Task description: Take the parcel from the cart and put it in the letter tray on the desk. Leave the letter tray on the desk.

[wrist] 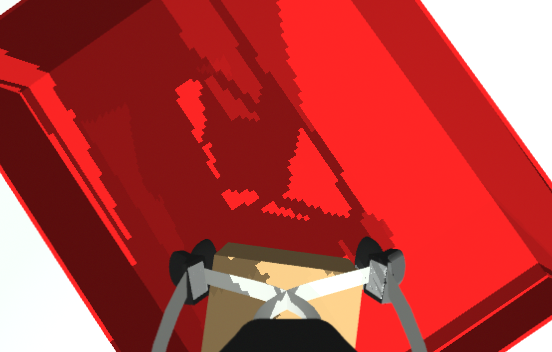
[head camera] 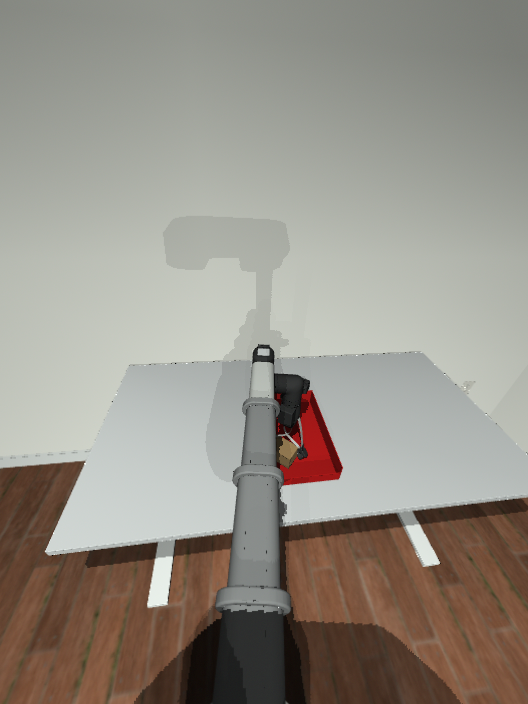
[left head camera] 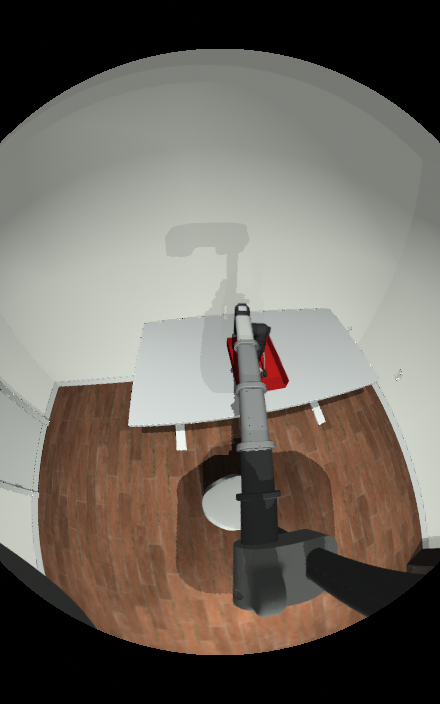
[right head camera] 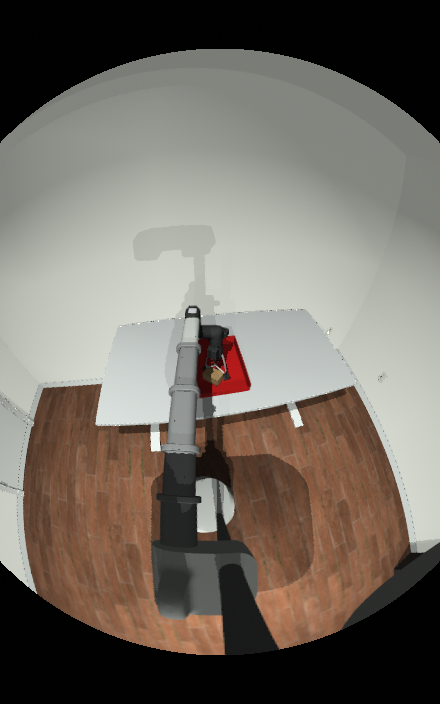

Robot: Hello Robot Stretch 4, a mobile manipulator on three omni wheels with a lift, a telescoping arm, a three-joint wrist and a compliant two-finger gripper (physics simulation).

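Frame: origin at the robot's base, x ahead, y left, z up, level; metres.
Where they show: gripper, fingertip midpoint: (wrist: 286, 258) (head camera: 284, 449) (right head camera: 215, 374); robot's base at its link origin: (left head camera: 232, 501) (right head camera: 204, 503).
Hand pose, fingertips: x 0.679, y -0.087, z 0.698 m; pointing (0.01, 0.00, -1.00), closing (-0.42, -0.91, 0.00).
Things, the pixels of their top centre, and the offset from my fingertips. Level surfaces: height alone.
- tan parcel at its top centre: (wrist: 281, 316) (head camera: 282, 446) (right head camera: 212, 372) dy +0.013, dx -0.020, dz +0.048 m
- red letter tray at its top centre: (wrist: 271, 181) (head camera: 290, 426) (right head camera: 218, 359) (left head camera: 255, 357) dy -0.017, dx +0.054, dz +0.059 m
- white desk at its surface level: dz -0.006 m
- wooden floor at its surface level: dz -0.725 m
The tan parcel (head camera: 287, 453) (right head camera: 213, 375) (wrist: 330, 312) is held between the two fingers of my gripper (head camera: 288, 449) (right head camera: 215, 372) (wrist: 286, 258). In the wrist view both fingertips press on its sides. The parcel is inside the outline of the red letter tray (head camera: 325, 432) (left head camera: 278, 371) (right head camera: 237, 368) (wrist: 450, 125), near its front end and low over its floor. I cannot tell whether it touches the floor of the tray. The tray stands on the white desk (head camera: 392, 415) (left head camera: 311, 347) (right head camera: 280, 347). The arm hides the tray's left part in the head view. The cart does not show.
My telescoping arm (head camera: 255, 528) (left head camera: 254, 420) (right head camera: 183, 420) reaches over the desk's front edge. The wall (head camera: 369, 227) stands behind the desk. A white round object (left head camera: 222, 503) (right head camera: 210, 508) is below the arm, over the wooden floor (left head camera: 114, 498).
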